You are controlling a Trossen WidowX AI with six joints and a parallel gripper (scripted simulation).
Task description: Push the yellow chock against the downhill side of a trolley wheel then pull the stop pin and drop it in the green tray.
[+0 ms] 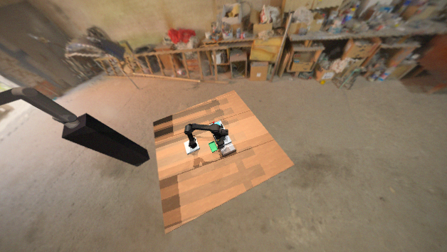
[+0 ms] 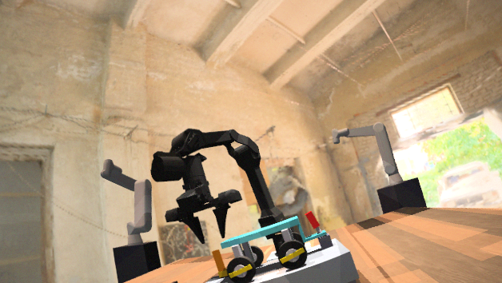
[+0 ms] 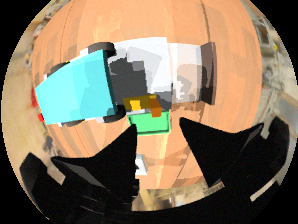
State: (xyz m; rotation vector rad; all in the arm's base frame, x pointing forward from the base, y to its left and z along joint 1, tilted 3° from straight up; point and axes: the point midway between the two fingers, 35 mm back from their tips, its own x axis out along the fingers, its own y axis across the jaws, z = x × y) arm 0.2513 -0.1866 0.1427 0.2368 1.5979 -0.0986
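Now: gripper tip 80 mm short of the red-headed stop pin, 230 mm to the right of it and 20 mm above it. From my gripper tip the other things lie so: grey ramp 80 mm ahead, 110 mm to the left, 100 mm below; trolley 80 mm ahead, 120 mm to the left, 30 mm below; green tray 70 mm behind, 40 mm to the left, 150 mm below.
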